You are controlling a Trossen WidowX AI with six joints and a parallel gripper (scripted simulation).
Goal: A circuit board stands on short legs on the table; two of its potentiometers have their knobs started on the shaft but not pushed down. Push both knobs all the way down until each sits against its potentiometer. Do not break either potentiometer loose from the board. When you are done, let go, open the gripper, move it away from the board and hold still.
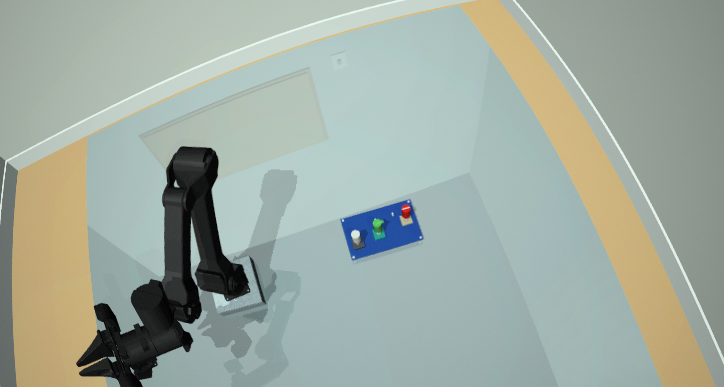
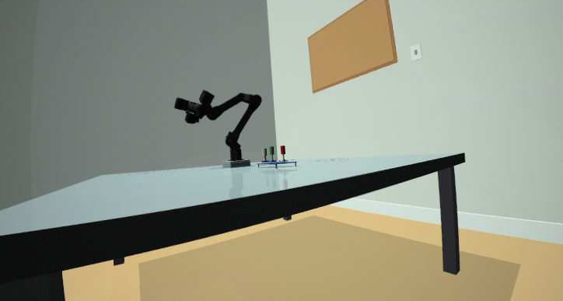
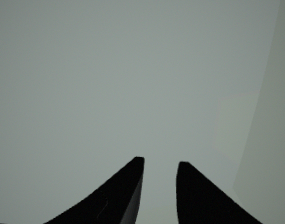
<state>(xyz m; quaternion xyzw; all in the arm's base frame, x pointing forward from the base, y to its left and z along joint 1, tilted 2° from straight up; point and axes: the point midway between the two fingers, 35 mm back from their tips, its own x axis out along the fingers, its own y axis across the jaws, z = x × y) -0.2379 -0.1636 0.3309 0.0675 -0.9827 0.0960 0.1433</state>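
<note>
Now: gripper tip 610 mm short of the green knob, 310 mm above it and 140 mm to the right of it. Round my gripper tip: red knob: 670 mm ahead, 310 mm below, 140 mm to the left.
</note>
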